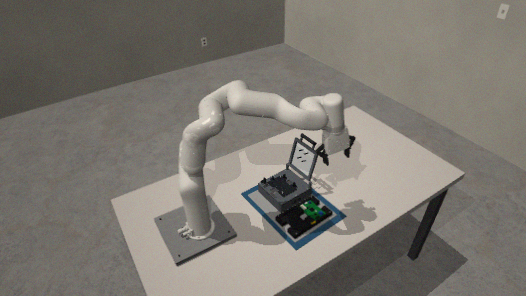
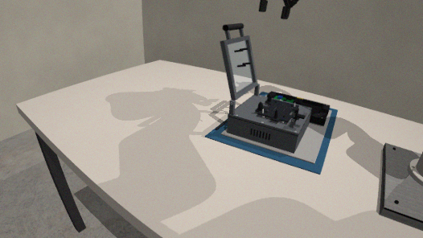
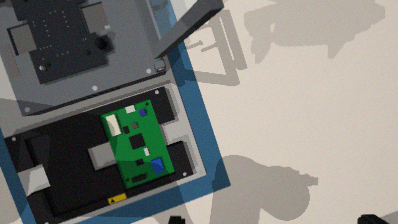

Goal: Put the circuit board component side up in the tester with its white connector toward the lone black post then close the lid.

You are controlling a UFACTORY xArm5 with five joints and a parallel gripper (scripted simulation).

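My hand is 29 cm above the green circuit board, 7 cm past it and 3 cm to the right of it. Round my hand: dark nest (24 cm below, 21 cm to the left, 11 cm behind); tester lid (21 cm to the left, 13 cm below).
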